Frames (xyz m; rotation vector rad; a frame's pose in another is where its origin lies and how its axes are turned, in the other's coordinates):
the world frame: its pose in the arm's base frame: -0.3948 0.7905 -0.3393 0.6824 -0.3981 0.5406
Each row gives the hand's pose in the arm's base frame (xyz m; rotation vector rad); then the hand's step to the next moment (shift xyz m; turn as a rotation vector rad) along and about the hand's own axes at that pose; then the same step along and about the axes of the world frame.
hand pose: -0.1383 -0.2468 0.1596 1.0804 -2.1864 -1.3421
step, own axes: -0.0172 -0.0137 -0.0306 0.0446 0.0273 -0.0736
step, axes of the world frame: 0.0281 -0.0249 0.0030 0.0099 -0.0230 0.0868
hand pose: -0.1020 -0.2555 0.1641 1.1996 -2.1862 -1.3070
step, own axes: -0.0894 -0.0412 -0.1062 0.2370 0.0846 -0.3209
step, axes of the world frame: 0.1291 -0.0655 -0.0009 0.0050 -0.1391 0.3833
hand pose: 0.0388 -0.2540 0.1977 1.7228 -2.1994 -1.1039
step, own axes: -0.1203 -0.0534 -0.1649 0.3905 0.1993 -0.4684
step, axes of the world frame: 0.2058 -0.0209 0.0416 -0.0464 -0.1654 0.6181
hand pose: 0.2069 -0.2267 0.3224 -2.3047 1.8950 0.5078
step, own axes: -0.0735 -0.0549 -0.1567 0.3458 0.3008 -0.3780
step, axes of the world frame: 0.1505 0.0600 0.0820 -0.1569 -0.0911 0.5657
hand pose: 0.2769 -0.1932 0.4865 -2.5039 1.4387 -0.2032
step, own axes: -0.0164 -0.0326 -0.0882 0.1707 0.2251 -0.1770
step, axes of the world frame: 0.0518 0.0581 0.0553 -0.1535 -0.0469 0.2922
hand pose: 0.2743 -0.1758 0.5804 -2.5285 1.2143 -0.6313
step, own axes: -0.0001 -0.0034 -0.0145 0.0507 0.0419 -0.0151
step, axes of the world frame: 0.0038 0.0106 0.0098 -0.0234 -0.0342 0.0533
